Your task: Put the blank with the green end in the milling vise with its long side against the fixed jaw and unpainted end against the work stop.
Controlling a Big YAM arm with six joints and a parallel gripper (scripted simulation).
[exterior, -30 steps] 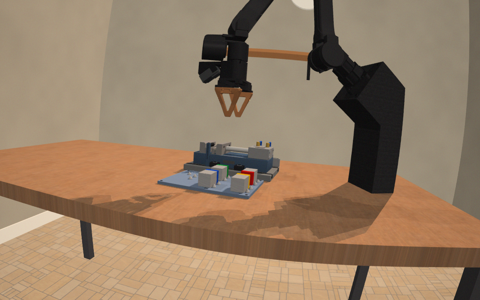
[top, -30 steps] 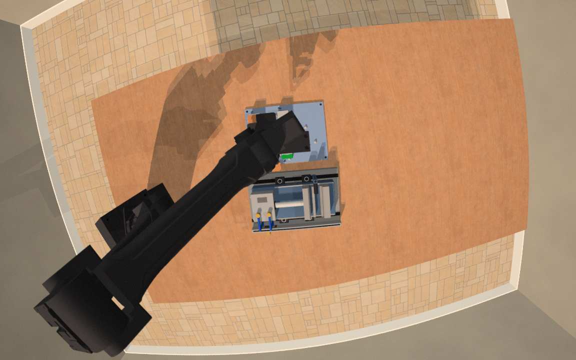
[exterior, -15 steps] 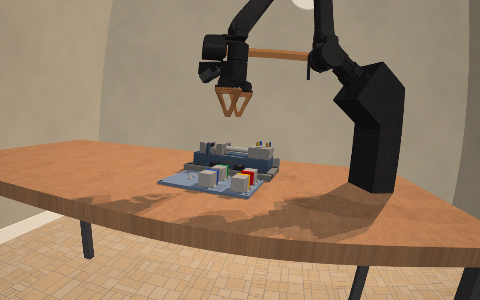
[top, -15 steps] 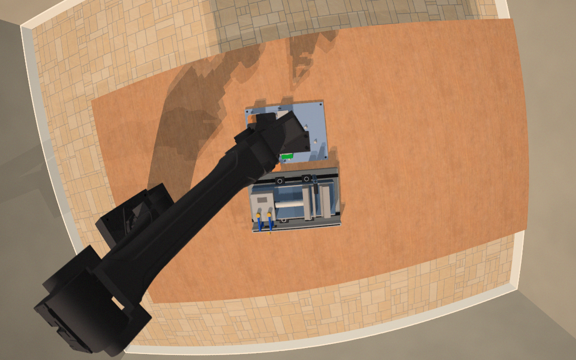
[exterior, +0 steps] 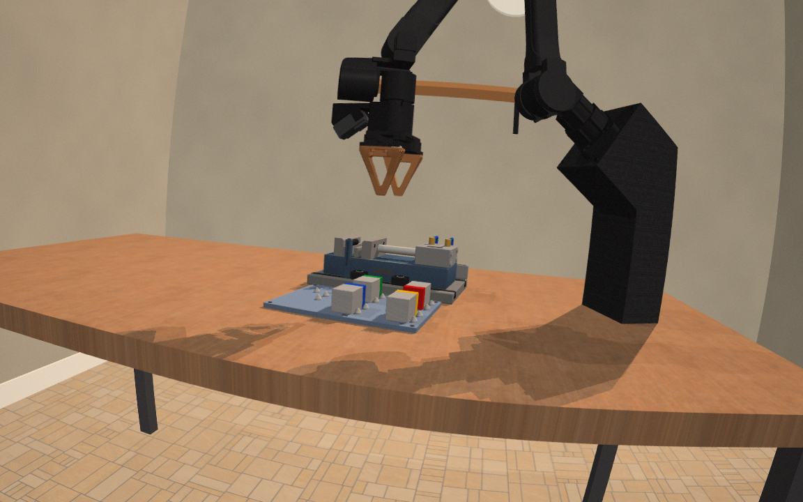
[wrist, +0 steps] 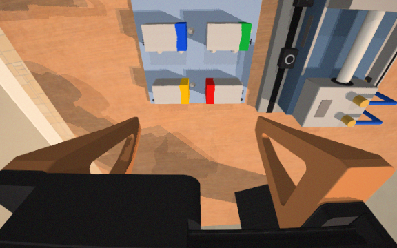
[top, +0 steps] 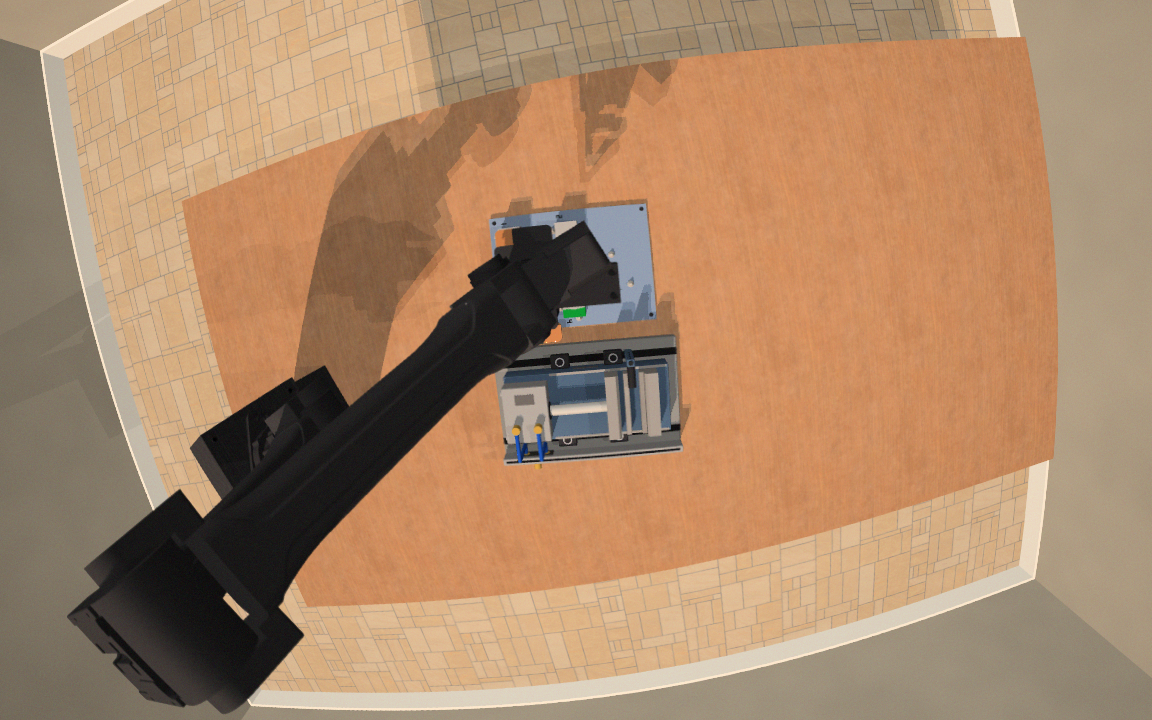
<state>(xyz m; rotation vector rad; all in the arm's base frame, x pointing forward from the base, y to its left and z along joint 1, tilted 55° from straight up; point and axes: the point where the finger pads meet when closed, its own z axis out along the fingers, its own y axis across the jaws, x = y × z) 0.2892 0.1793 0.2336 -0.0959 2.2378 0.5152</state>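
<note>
My hand is 17 cm above the green-ended blank, 5 cm short of it and 3 cm to the left of it. Round my hand: yellow-ended blank (17 cm below, 6 cm behind, 3 cm to the left); blue-ended blank (17 cm below, 6 cm to the left, 2 cm ahead); red-ended blank (17 cm below, 6 cm to the right, 3 cm behind).
</note>
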